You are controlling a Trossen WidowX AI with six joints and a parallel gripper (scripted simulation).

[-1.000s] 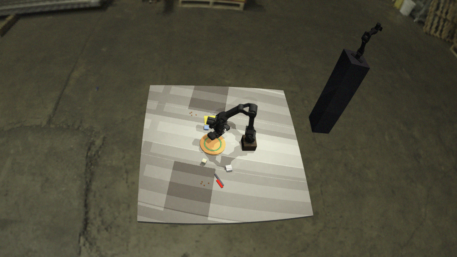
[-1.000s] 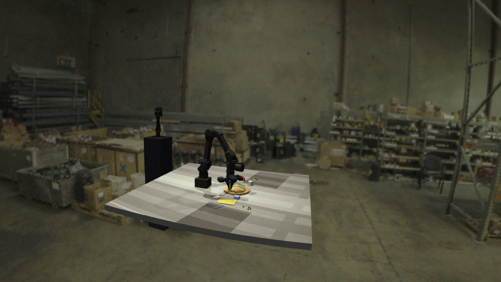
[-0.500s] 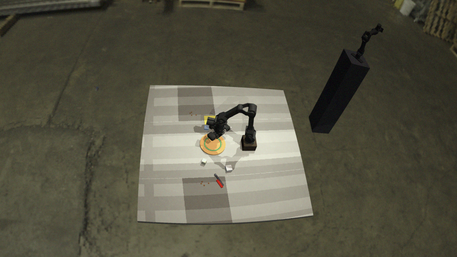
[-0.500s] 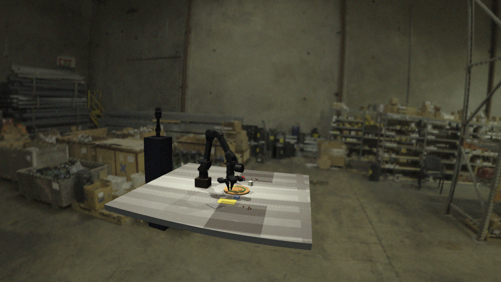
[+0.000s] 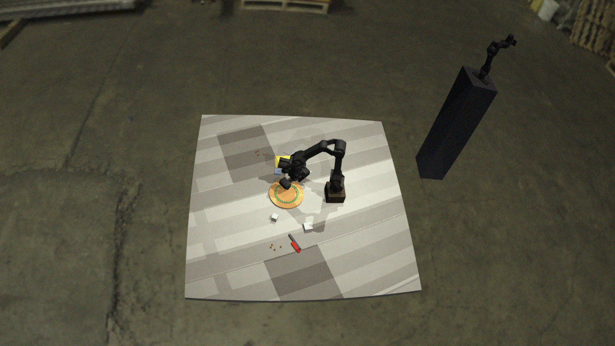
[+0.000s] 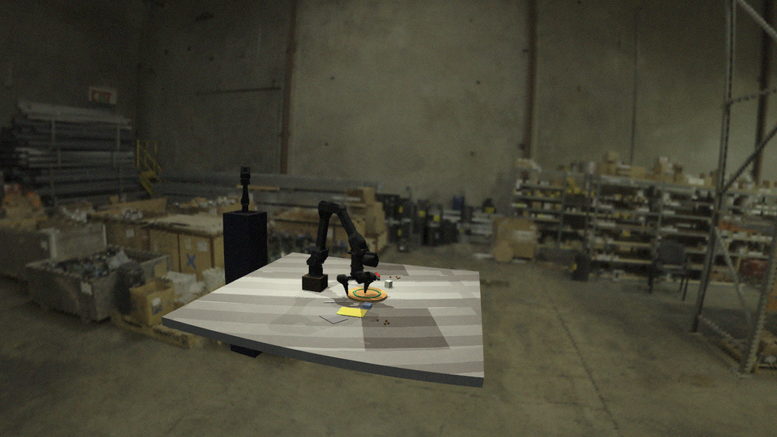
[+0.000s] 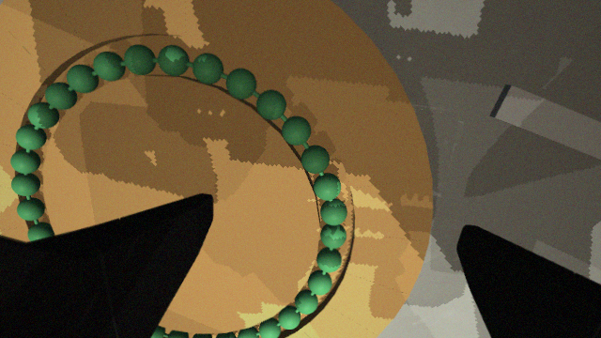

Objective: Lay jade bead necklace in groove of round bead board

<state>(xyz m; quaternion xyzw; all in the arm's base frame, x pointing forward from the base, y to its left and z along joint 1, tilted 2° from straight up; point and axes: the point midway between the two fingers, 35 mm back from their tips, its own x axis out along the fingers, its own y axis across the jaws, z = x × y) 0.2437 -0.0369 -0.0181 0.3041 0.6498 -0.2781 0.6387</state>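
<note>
My gripper tip is now 100 mm to the left of the white strip, 60 mm past it and 20 mm above it. The rest, counted from my gripper tip: yellow pad 190 mm to the right, 50 mm ahead, 20 mm below; then blue block 100 mm to the right, 90 mm ahead, 10 mm below; then cream cube 220 mm to the left, 100 mm ahead.
</note>
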